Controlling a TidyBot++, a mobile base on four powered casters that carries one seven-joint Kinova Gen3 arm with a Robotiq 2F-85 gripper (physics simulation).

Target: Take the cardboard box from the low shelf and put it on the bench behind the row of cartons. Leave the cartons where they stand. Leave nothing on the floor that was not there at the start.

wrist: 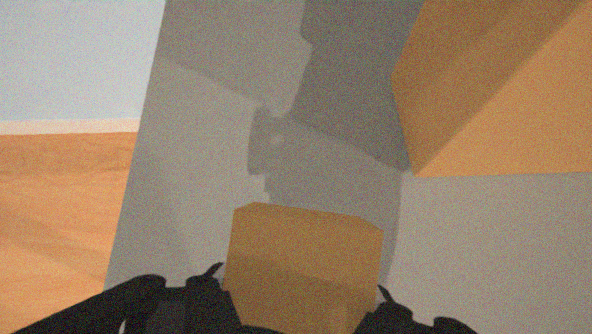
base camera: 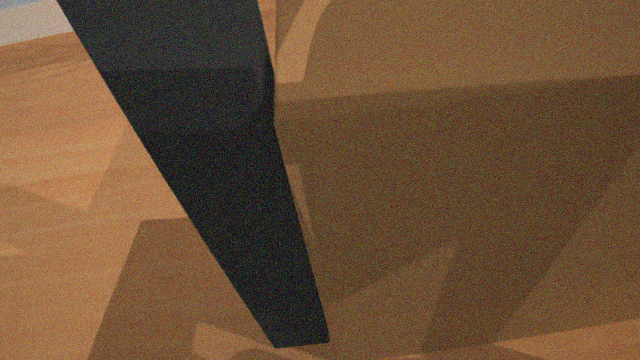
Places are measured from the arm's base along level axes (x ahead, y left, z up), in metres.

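Pixels of known places: gripper, fingertip midpoint: (wrist: 297,282).
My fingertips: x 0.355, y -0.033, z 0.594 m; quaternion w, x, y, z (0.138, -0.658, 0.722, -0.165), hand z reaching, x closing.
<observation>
For each thing: its top centre in the pictures, then the offset to it from my fingertips. "*": a spot on its surface instead. Level surfaces: height alone.
- cardboard box, top centre: (wrist: 297,308) 0.054 m up, 0.013 m back, 0.001 m left
- broad grey bench top, surface height: 0.076 m down
- carton, surface spot: (wrist: 525,120) * 0.014 m up, 0.103 m ahead, 0.144 m right
- Wooden floor, surface height: 0.990 m down
The cardboard box (wrist: 306,240) is at the bottom middle of the wrist view, between the two black fingers. My gripper (wrist: 297,282) is shut on it. The lower part of the box is cut off by the view's edge. Beyond it is the broad grey bench top (wrist: 200,150), with shadows of the arm and gripper on it. One carton (wrist: 525,120) shows in part at the upper right, apart from the held box in the view. The gap between the box and the bench top cannot be judged. The low shelf cannot be made out.
In the base camera view a thick black slanting post (base camera: 215,190) stands close in front. A large brown surface (base camera: 450,150) fills the right side; what it belongs to is unclear. Wooden floor (base camera: 45,150) (wrist: 55,215) and a pale wall (wrist: 70,60) show at the left.
</observation>
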